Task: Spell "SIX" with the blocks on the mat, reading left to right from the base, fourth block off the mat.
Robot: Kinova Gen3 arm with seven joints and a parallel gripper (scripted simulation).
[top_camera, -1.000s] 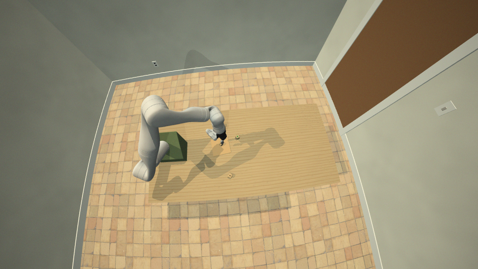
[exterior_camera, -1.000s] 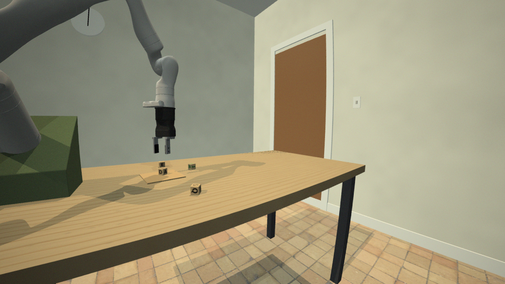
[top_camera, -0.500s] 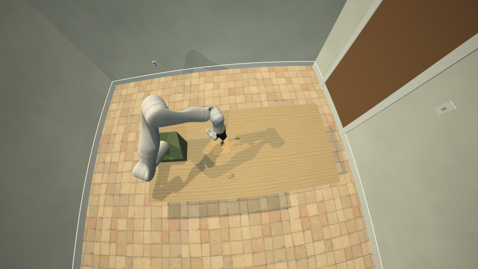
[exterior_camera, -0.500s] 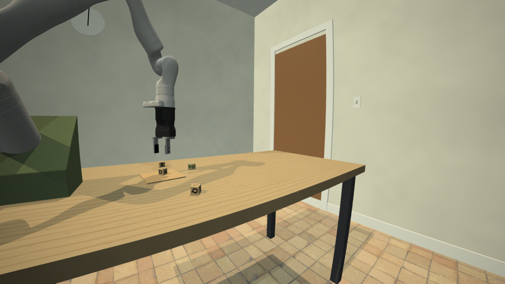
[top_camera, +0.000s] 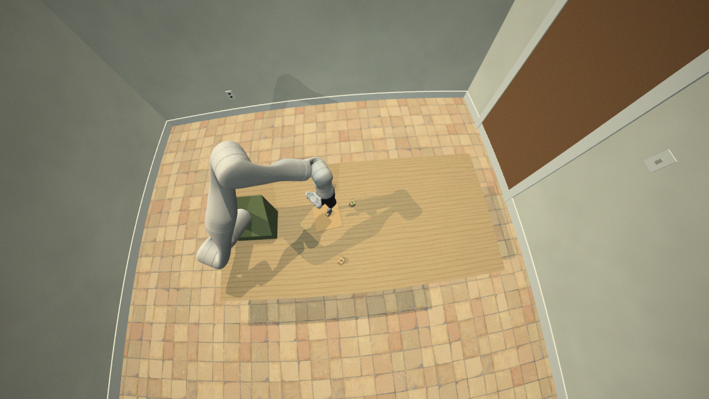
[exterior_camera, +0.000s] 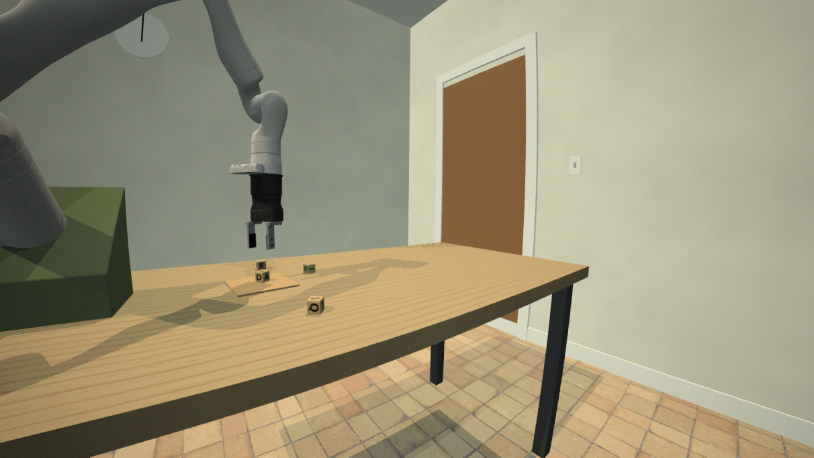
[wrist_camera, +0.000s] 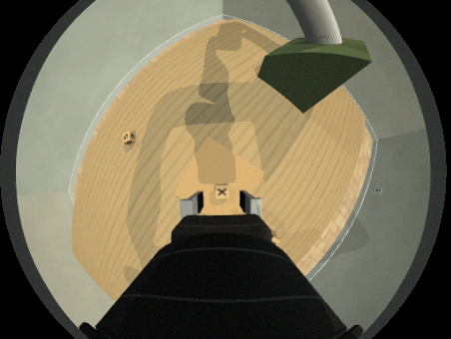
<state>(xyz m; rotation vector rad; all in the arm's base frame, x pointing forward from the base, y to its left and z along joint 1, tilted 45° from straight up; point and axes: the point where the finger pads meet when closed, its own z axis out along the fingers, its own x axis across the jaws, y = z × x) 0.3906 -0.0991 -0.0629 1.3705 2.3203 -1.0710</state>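
The tan mat lies 100 mm below my hand, 10 mm to the right of it and 10 mm behind it. Round my hand: tan block (260 mm to the right, 90 mm below, 20 mm ahead).
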